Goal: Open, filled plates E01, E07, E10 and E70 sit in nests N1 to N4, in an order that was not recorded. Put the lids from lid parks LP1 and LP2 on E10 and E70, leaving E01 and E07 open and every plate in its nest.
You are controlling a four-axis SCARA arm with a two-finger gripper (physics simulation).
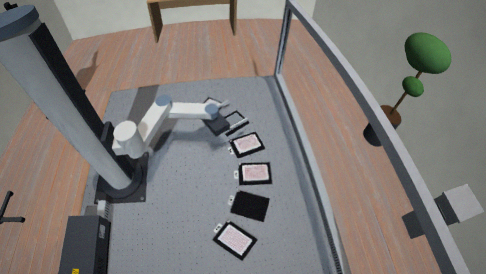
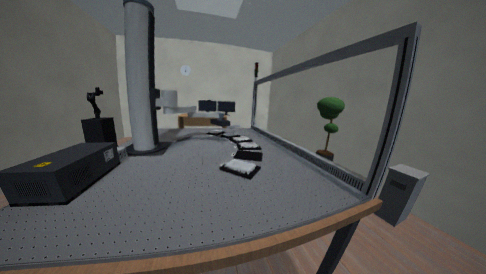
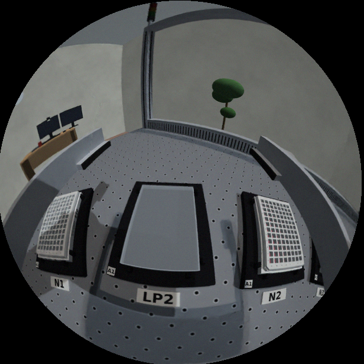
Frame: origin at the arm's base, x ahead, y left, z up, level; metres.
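Seen in the pictures: gripper, fingertip midpoint: [image 1: 237, 109] [image 2: 233, 124]; arm's base at its link origin: [image 1: 122, 178] [image 2: 146, 149].
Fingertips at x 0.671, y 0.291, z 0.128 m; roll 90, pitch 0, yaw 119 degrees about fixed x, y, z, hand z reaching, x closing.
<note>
Pixels of each thing's middle, then the offset from my fingertips to it.
- clear flat lid at the middle of its body: [image 1: 232, 121] dx -0.029, dy +0.003, dz -0.102 m
- Park LP1 at the middle of its body: [image 1: 250, 205] [image 2: 249, 154] dx -0.008, dy -0.511, dz -0.106 m
- N2 plate at the middle of its body: [image 1: 247, 143] dx +0.033, dy -0.162, dz -0.096 m
- N3 plate at the middle of its body: [image 1: 255, 172] [image 2: 248, 144] dx +0.044, dy -0.343, dz -0.096 m
- N4 plate at the middle of its body: [image 1: 234, 239] [image 2: 240, 164] dx -0.105, dy -0.668, dz -0.091 m
My gripper [image 1: 237, 111] [image 3: 179, 132] is open and empty above park LP2 [image 3: 207, 250], its fingers spread wide to either side. A clear flat lid [image 3: 161, 227] [image 1: 236, 121] lies in LP2. Park LP1 [image 1: 250, 205] [image 2: 248, 155] looks plain black; no lid can be made out on it. The N1 plate [image 3: 59, 225] stands left of LP2 and the N2 plate [image 3: 280, 232] [image 1: 246, 144] right of it, both in their nests. The N3 plate [image 1: 256, 173] and N4 plate [image 1: 235, 239] [image 2: 240, 166] sit in their nests. Plate names are not readable.
The arm's column [image 1: 70, 100] [image 2: 140, 75] stands at the left of the perforated table, with a dark control box [image 1: 86, 245] [image 2: 62, 170] near it. A framed guard [image 1: 305, 130] [image 2: 405, 100] runs along the right side. The nests and parks form a curved row.
</note>
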